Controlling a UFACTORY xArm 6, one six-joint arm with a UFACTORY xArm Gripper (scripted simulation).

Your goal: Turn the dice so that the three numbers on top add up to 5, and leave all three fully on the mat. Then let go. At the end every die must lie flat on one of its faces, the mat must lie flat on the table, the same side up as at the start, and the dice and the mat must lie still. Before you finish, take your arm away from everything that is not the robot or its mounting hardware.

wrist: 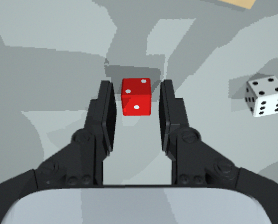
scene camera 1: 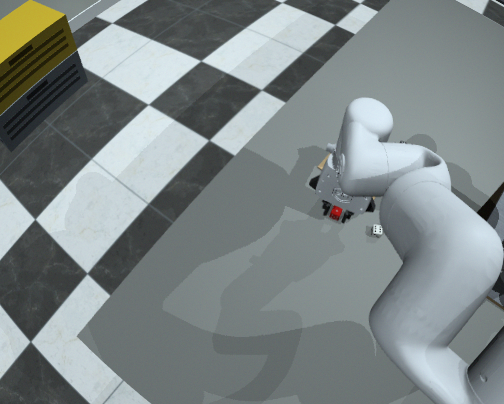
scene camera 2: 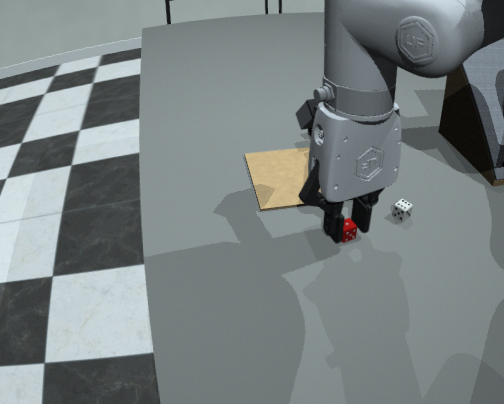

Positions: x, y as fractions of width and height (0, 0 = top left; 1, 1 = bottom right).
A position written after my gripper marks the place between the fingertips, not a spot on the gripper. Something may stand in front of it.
Scene:
my gripper: wrist 0.49, 0.43; scene camera 1 0.67, 0.53; scene camera 2 0.69, 0.57

